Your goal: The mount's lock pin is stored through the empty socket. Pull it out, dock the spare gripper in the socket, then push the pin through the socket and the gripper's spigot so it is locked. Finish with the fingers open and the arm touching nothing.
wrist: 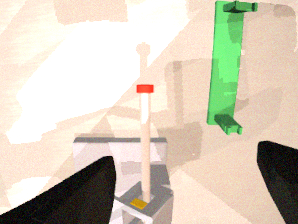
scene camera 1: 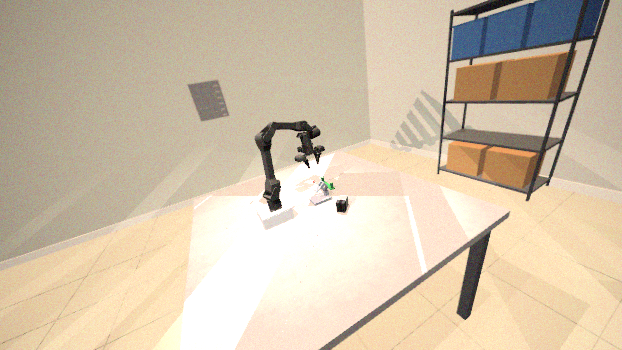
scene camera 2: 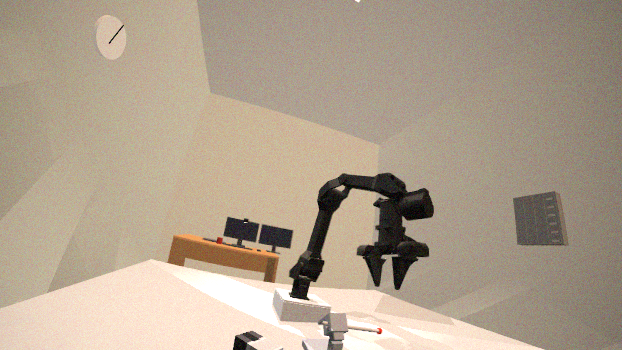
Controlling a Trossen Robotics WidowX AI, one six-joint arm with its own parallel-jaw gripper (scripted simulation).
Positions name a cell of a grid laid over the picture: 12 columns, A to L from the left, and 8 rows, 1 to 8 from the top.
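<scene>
Scene camera 2 shows me my gripper (scene camera 2: H7), which is open and holds nothing. In the wrist view I can see the gripper (wrist: H6) too.
</scene>
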